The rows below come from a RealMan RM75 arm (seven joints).
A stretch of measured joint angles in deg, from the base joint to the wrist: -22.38, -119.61, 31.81, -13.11, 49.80, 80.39, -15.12; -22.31, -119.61, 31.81, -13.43, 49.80, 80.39, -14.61; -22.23, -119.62, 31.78, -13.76, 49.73, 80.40, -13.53; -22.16, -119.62, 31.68, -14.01, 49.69, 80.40, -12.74; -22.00, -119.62, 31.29, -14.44, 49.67, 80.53, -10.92; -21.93, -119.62, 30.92, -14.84, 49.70, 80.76, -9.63; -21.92, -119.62, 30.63, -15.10, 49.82, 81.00, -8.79; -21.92, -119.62, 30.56, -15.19, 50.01, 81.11, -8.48; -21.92, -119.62, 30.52, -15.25, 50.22, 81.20, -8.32
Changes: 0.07, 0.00, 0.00, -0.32, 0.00, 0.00, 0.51; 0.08, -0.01, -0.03, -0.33, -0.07, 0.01, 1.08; 0.07, 0.00, -0.10, -0.25, -0.04, 0.00, 0.79; 0.16, 0.00, -0.39, -0.43, -0.02, 0.13, 1.82; 0.07, 0.00, -0.37, -0.40, 0.03, 0.23, 1.29; 0.01, 0.00, -0.29, -0.26, 0.12, 0.24, 0.84; 0.00, 0.00, -0.07, -0.09, 0.19, 0.11, 0.31; 0.00, 0.00, -0.04, -0.06, 0.21, 0.09, 0.16
